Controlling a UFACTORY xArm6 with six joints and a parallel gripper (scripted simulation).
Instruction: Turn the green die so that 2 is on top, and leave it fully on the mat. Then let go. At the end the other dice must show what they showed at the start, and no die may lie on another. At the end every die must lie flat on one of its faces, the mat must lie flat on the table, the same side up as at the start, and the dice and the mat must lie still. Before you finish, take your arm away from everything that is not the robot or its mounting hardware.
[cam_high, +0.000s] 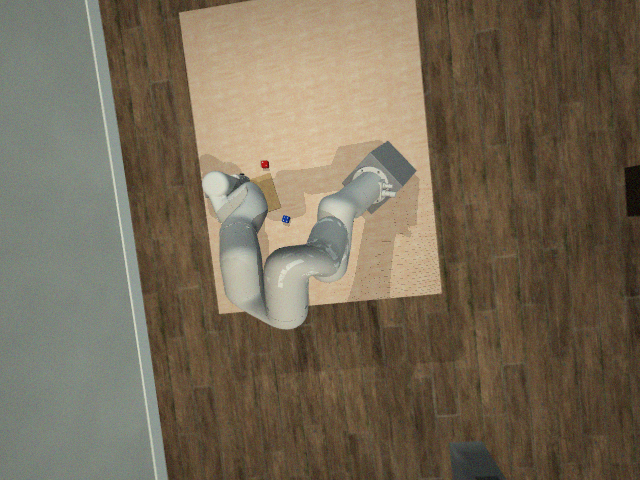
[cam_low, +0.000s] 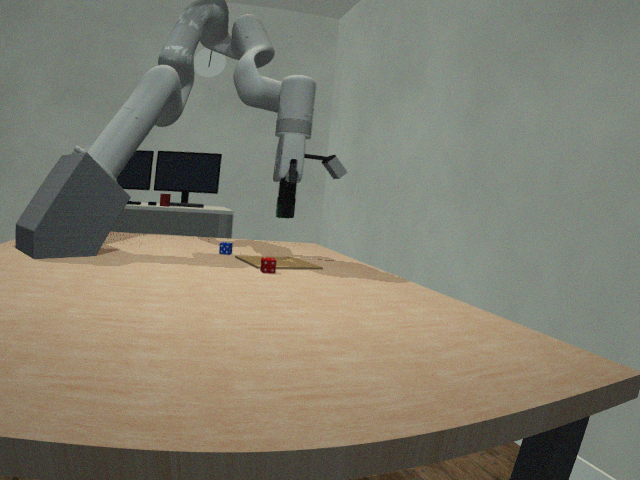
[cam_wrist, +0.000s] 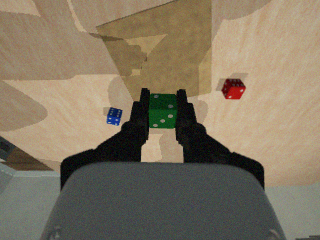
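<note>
The green die lies 1 cm below my hand. Round my hand: tan mat (11 cm below, 1 cm behind); then blue die (13 cm behind, 10 cm below, 7 cm to the left); then red die (13 cm to the right, 10 cm below, 2 cm behind).
</note>
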